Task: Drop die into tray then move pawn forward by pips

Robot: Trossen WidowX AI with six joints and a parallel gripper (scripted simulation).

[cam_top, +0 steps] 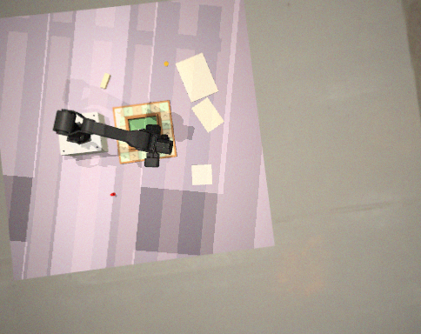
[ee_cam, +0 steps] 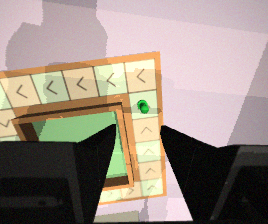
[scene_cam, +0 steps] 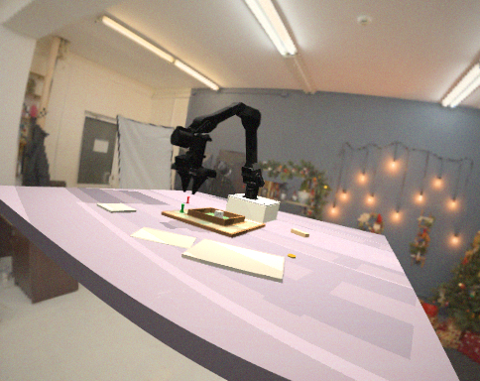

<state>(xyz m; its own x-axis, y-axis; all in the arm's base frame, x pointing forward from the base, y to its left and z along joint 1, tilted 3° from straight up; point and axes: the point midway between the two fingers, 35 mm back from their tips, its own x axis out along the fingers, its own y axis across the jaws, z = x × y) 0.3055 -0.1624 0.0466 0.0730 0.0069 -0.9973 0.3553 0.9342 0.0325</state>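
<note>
Right now my gripper tip is 1 cm to the left of the green pawn and 6 cm above it. Also, from my gripper tip: white die (6 cm behind, 11 cm to the left, 6 cm below); red pawn (29 cm behind, 14 cm to the right, 7 cm below); green dice tray (4 cm behind, 11 cm to the left, 8 cm below).
</note>
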